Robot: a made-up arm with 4 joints. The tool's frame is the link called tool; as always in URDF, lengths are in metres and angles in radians.
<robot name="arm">
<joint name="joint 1" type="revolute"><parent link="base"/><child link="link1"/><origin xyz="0 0 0.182" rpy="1.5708 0 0"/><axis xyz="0 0 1"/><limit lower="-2.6" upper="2.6"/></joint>
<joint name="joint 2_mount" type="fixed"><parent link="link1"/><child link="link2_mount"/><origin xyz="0.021 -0.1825 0.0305" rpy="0 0 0"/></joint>
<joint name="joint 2" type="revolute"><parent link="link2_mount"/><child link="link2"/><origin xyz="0.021 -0.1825 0.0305" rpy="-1.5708 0 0"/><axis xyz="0 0 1"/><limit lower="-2.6" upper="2.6"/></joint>
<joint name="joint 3" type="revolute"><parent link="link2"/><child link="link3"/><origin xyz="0.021 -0.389 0.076" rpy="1.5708 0 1.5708"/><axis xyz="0 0 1"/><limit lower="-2.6" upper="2.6"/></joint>
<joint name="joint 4" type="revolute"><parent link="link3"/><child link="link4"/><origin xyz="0.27 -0.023 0.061" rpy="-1.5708 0 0"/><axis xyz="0 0 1"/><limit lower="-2.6" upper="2.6"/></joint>
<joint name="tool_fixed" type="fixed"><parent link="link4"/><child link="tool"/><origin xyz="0.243 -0.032 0.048" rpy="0 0 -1.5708"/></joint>
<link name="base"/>
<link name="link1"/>
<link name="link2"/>
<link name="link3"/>
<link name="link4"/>
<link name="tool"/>
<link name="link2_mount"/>
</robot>
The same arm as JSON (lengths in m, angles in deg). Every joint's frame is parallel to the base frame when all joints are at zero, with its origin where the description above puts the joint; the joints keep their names.
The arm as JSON. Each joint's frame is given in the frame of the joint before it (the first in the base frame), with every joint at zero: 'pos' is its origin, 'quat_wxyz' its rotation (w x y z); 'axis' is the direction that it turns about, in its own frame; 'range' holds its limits. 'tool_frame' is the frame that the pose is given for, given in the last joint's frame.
{"length_unit": "m", "angle_unit": "deg", "joints": [
  {"joint": "joint 1", "pos": [0.0, 0.0, 0.182], "quat_wxyz": [1.0, 0.0, 0.0, 0.0], "axis": [0.0, -1.0, 0.0], "range": [-148.97, 148.97]},
  {"joint": "joint 2", "pos": [0.042, -0.061, -0.365], "quat_wxyz": [1.0, 0.0, 0.0, 0.0], "axis": [0.0, 0.0, 1.0], "range": [-148.97, 148.97]},
  {"joint": "joint 3", "pos": [0.021, -0.389, 0.076], "quat_wxyz": [1.0, 0.0, 0.0, 0.0], "axis": [1.0, 0.0, 0.0], "range": [-148.97, 148.97]},
  {"joint": "joint 4", "pos": [0.061, 0.27, -0.023], "quat_wxyz": [1.0, 0.0, 0.0, 0.0], "axis": [0.0, 0.0, 1.0], "range": [-148.97, 148.97]}
], "tool_frame": {"pos": [0.032, 0.243, 0.048], "quat_wxyz": [1.0, 0.0, 0.0, 0.0]}}

